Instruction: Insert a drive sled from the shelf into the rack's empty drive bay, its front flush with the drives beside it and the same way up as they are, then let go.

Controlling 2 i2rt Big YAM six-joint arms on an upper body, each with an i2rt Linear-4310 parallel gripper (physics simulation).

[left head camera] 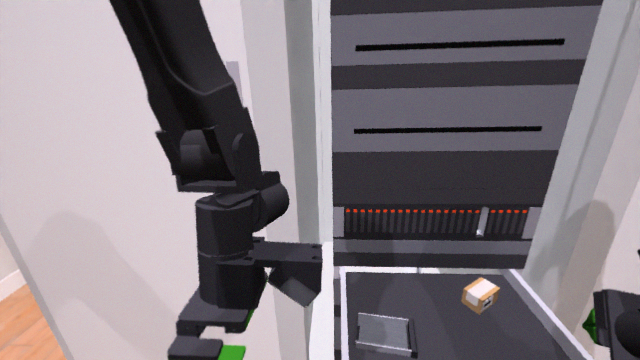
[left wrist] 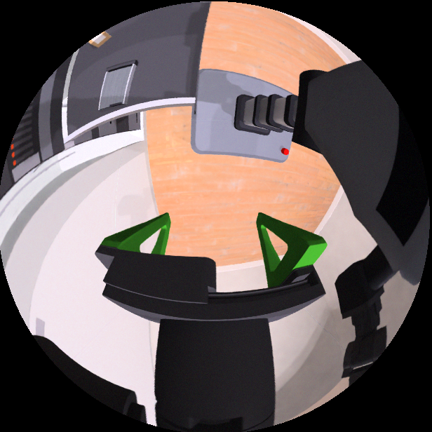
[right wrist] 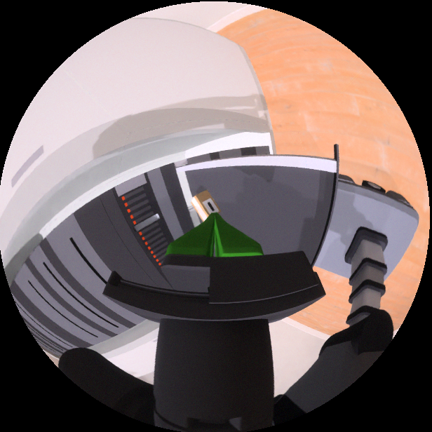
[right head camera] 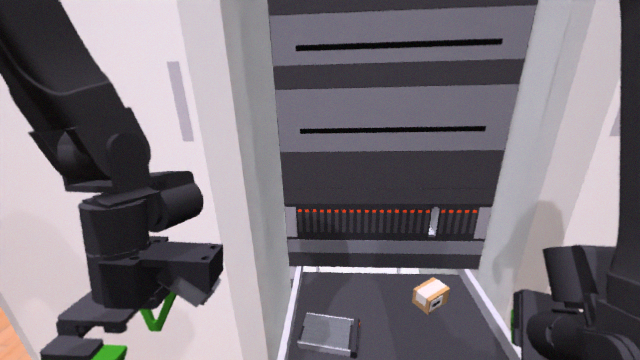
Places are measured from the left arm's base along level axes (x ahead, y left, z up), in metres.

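Pixels of known places: right gripper, between the fingertips: [left head camera: 587, 327] [right head camera: 515, 327].
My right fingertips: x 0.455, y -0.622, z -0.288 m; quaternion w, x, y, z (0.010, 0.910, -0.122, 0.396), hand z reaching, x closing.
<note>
Behind a point stands the place of what it marks.
A grey drive sled [left head camera: 384, 331] @(x 0.527, y -0.315, z -0.396 m) [right head camera: 327, 331] @(x 0.527, y -0.314, z -0.396 m) [left wrist: 117, 86] lies flat on the dark shelf [left head camera: 440, 330] @(x 0.546, y -0.437, z -0.411 m) [right head camera: 390, 320] @(x 0.573, y -0.451, z -0.411 m) [left wrist: 160, 30] [right wrist: 280, 200], toward the left in the head views, its dark front end to the right. The empty drive bay [left head camera: 483, 221] @(x 0.717, y -0.575, z -0.244 m) [right head camera: 434, 221] is a light gap right of centre in the row of upright drives [left head camera: 410, 222] @(x 0.702, y -0.396, z -0.239 m) [right head camera: 360, 223] @(x 0.701, y -0.391, z -0.242 m) with orange tops. My left gripper [left wrist: 213, 217] is open and empty, left of the rack and shelf; its fingertips are partly cut off in the head views. My right gripper [right wrist: 214, 217] is shut and empty, by the shelf's right side.
A small cardboard box [left head camera: 480, 296] @(x 0.604, y -0.538, z -0.371 m) [right head camera: 431, 296] @(x 0.604, y -0.545, z -0.371 m) [left wrist: 100, 39] [right wrist: 205, 202] sits at the shelf's back right. Raised pale rims run along the shelf's sides. Light rack posts stand on both sides. The grey robot base [left wrist: 220, 130] [right wrist: 340, 255] stands in front of the shelf.
</note>
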